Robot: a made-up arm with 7 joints. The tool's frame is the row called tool.
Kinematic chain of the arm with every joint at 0, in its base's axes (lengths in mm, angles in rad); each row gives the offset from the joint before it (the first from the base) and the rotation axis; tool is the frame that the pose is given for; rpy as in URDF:
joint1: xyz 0 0 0 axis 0.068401 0.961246 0.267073
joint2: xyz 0 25 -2 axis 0.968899 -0.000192 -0.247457
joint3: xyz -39 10 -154 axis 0.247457 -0.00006 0.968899
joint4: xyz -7 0 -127 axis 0.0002 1 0.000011
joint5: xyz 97 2 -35 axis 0.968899 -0.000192 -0.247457
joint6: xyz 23 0 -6 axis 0.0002 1 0.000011
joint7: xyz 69 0 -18 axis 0.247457 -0.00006 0.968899
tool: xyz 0 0 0 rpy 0 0.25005 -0.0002
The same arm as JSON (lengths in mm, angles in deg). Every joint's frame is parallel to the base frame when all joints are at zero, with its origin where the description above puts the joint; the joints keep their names.
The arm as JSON. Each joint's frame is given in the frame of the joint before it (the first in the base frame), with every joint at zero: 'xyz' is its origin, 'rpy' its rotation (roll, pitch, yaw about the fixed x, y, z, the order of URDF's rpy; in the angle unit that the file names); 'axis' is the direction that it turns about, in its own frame. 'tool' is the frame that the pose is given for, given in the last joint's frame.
{
  "units": {
    "length": "mm",
    "angle": "deg"
  },
  "joints": [
    {
      "name": "joint1",
      "type": "revolute",
      "origin": {
        "xyz": [
          0.0,
          0.0,
          0.0
        ],
        "rpy": [
          0.0,
          0.0,
          0.0
        ]
      },
      "axis": [
        0.068403,
        0.961235,
        0.26711
      ]
    },
    {
      "name": "joint2",
      "type": "revolute",
      "origin": {
        "xyz": [
          0.0,
          25.0,
          -2.0
        ],
        "rpy": [
          0.0,
          0.0,
          0.0
        ]
      },
      "axis": [
        0.968889,
        -0.0002,
        -0.247497
      ]
    },
    {
      "name": "joint3",
      "type": "revolute",
      "origin": {
        "xyz": [
          -39.0,
          10.0,
          -154.0
        ],
        "rpy": [
          0.0,
          0.0,
          0.0
        ]
      },
      "axis": [
        0.247497,
        -0.0001,
        0.968889
      ]
    },
    {
      "name": "joint4",
      "type": "revolute",
      "origin": {
        "xyz": [
          -7.0,
          0.0,
          -127.0
        ],
        "rpy": [
          0.0,
          0.0,
          0.0
        ]
      },
      "axis": [
        0.0002,
        1.0,
        0.0
      ]
    },
    {
      "name": "joint5",
      "type": "revolute",
      "origin": {
        "xyz": [
          97.0,
          2.0,
          -35.0
        ],
        "rpy": [
          0.0,
          0.0,
          0.0
        ]
      },
      "axis": [
        0.968889,
        -0.0002,
        -0.247497
      ]
    },
    {
      "name": "joint6",
      "type": "revolute",
      "origin": {
        "xyz": [
          23.0,
          0.0,
          -6.0
        ],
        "rpy": [
          0.0,
          0.0,
          0.0
        ]
      },
      "axis": [
        0.0002,
        1.0,
        0.0
      ]
    },
    {
      "name": "joint7",
      "type": "revolute",
      "origin": {
        "xyz": [
          69.0,
          0.0,
          -18.0
        ],
        "rpy": [
          0.0,
          0.0,
          0.0
        ]
      },
      "axis": [
        0.247497,
        -0.0001,
        0.968889
      ]
    }
  ],
  "tool": {
    "origin": {
      "xyz": [
        0.0,
        0.0,
        0.0
      ],
      "rpy": [
        0.0,
        14.33,
        -0.01
      ]
    }
  }
}

